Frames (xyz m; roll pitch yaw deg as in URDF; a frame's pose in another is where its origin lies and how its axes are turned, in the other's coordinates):
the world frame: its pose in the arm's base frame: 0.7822 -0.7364 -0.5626 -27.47 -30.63 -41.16
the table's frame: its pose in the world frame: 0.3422 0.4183 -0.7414 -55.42 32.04 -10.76
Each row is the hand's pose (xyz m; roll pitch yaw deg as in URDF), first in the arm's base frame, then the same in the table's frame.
Working: the arm's base frame: its pose in the table's frame: -1.5680 -1.4011 -0.2810 56.05 -57.80 34.60

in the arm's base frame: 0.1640 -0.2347 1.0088 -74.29 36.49 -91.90
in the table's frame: -1.2032 -2.3253 0.0543 18.47 33.69 37.67
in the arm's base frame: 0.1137 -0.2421 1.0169 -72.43 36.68 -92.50
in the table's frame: -1.2180 -2.3487 0.0108 20.84 34.16 37.93
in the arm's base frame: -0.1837 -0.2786 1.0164 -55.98 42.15 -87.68
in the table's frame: -1.3158 -2.4404 -0.2571 37.52 30.11 44.12
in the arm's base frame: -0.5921 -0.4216 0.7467 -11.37 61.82 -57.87
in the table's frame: -1.3891 -2.3162 -0.7462 66.34 13.09 66.03
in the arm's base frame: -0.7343 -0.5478 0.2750 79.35 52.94 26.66
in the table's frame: -1.3772 -1.9183 -1.0626 80.28 -19.74 94.34
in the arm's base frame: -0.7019 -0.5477 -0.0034 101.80 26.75 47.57
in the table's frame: -1.3859 -1.6437 -1.1180 75.81 -41.85 119.13
